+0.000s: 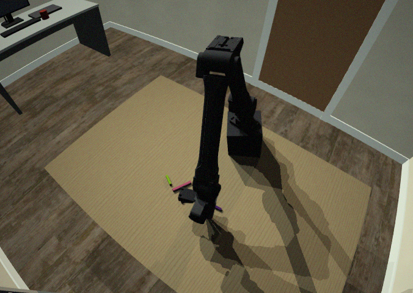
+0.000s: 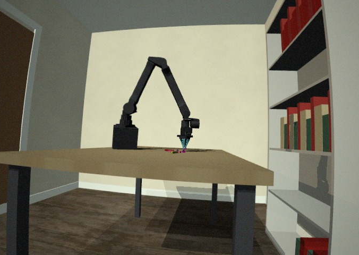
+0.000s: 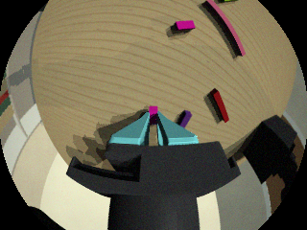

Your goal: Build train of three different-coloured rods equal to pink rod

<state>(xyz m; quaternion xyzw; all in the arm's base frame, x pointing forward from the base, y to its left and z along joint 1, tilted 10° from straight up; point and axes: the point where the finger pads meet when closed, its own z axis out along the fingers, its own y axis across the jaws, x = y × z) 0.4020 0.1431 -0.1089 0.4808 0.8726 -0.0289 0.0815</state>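
Now: the blue rod 20 mm below my hand, 10 mm to the left of it and 10 mm behind it. The rest, counted from my hand: red rod (90 mm behind, 60 mm to the right, 20 mm below); pink rod (160 mm to the right, 20 mm below, 10 mm behind); purple rod (50 mm behind, 20 mm below).
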